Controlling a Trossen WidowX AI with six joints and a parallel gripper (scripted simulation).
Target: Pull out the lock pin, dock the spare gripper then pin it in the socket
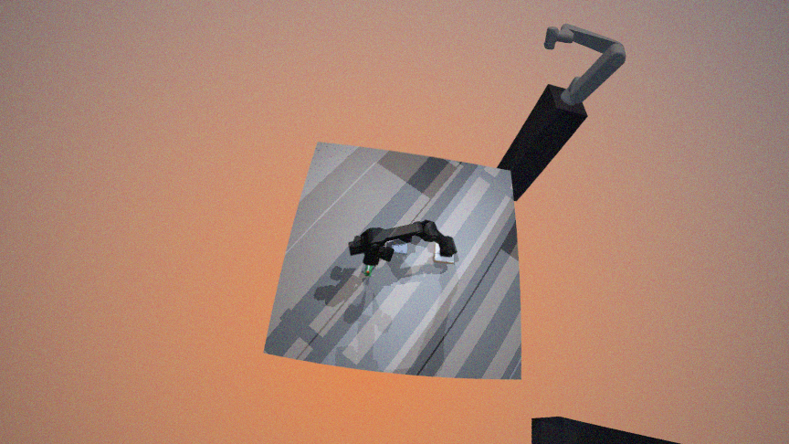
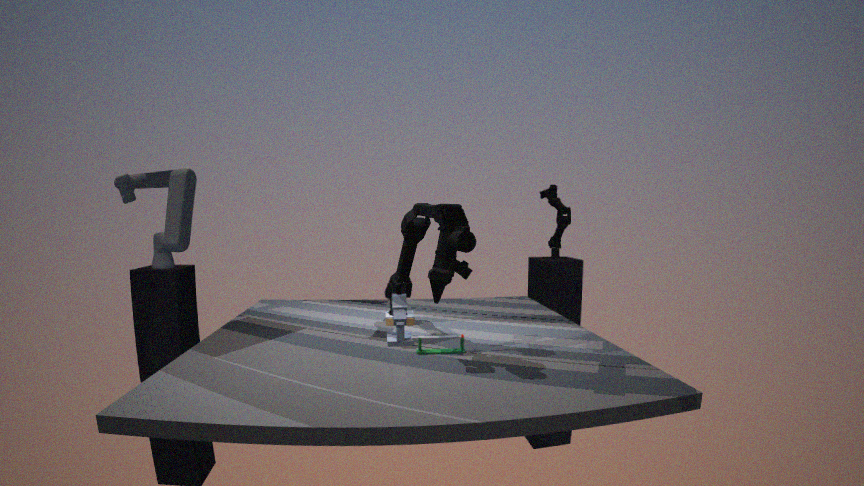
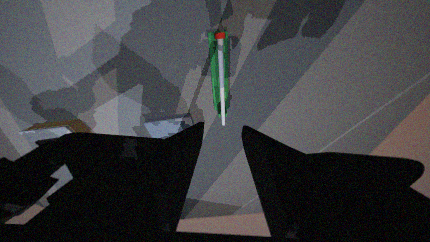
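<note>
Right now my gripper tip is 120 mm above the green bracket, 10 mm to the right of it and 10 mm short of it. Also, from my gripper tip: spare gripper: 130 mm behind, 100 mm to the right, 30 mm below; socket: 110 mm behind, 100 mm to the right, 90 mm below.
</note>
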